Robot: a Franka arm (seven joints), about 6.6 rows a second.
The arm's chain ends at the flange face. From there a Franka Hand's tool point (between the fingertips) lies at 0.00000 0.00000 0.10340 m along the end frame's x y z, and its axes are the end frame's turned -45 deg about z.
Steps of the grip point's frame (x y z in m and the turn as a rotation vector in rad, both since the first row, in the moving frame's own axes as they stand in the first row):
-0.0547 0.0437 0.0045 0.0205 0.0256 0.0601
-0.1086 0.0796 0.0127 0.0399 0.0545 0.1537
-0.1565 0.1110 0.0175 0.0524 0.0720 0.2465
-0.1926 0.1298 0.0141 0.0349 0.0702 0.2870
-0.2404 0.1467 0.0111 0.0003 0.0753 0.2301
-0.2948 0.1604 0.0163 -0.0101 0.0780 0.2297
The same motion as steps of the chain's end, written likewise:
-0.0083 0.0729 0.0046 0.0326 0.0036 0.0601
-0.0221 0.1399 0.0129 0.0668 0.0103 0.1537
-0.0347 0.1980 0.0179 0.0880 0.0139 0.2465
-0.0480 0.2352 0.0144 0.0743 0.0250 0.2870
-0.0723 0.2786 0.0114 0.0535 0.0530 0.2301
-0.1020 0.3261 0.0166 0.0480 0.0623 0.2297

